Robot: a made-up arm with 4 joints.
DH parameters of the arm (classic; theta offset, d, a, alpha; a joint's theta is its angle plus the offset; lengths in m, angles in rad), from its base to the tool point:
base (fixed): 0 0 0 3.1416
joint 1: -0.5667 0 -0.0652 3.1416
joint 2: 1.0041 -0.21 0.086 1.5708
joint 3: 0 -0.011 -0.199 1.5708
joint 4: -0.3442 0 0.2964 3.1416
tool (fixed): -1.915 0.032 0 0
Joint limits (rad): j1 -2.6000..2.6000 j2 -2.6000..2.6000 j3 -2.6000..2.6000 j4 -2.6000..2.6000
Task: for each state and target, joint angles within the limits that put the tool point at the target. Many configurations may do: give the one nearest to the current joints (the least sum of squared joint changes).
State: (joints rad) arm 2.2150 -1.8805 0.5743 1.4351
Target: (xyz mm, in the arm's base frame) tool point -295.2 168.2 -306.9
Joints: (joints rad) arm 1.7166 -1.6102 0.7803 1.8172
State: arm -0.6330 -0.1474 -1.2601 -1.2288
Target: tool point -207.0 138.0 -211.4
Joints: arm -0.3097 -0.6601 -1.2709 -0.4375
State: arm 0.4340 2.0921 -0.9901 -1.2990
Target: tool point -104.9 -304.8 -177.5
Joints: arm 0.0678 1.8883 -1.4322 -0.6131
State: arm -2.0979 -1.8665 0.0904 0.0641
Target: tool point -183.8 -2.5 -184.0
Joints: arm -2.0123 -1.6668 -0.2816 -0.4098
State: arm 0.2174 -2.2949 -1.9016 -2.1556
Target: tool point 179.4 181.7 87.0
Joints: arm -0.0360 -1.9898 -1.6261 -1.5715
